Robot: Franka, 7 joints.
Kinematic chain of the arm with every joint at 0, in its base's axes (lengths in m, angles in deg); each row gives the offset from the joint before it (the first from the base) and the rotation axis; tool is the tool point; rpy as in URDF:
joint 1: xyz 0 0 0.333 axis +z
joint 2: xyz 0 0 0 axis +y
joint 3: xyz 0 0 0.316 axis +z
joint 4: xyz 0.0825 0 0 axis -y
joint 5: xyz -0.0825 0 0.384 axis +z
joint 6: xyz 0 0 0 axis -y
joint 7: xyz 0.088 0 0 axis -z
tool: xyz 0 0 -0.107 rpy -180 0 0
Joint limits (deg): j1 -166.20..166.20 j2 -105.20..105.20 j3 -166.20..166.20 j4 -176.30..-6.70 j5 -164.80..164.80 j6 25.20..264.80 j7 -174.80..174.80
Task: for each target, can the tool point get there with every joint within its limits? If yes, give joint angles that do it. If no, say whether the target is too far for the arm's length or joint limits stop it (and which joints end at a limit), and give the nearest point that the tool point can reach.
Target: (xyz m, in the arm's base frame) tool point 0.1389 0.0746 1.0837
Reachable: yes | joints -56.65 -42.92 18.73 -84.62 10.88 186.27 19.65
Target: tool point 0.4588 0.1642 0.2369
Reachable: yes | joints 123.97 -55.92 -118.83 -131.90 -98.73 186.83 -113.22
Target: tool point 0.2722 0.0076 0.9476
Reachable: yes | joints -85.19 -32.42 43.19 -53.98 -15.21 57.25 1.87
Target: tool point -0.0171 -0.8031 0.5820
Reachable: yes | joints 69.08 -85.52 -58.09 -33.94 28.44 125.19 -35.36
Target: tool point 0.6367 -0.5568 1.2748
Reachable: no: too far | nearest point 0.4315 -0.3774 0.9713 | short by 0.408 m
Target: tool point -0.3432 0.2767 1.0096
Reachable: yes | joints 40.58 -13.95 88.62 -61.10 50.06 185.02 73.86
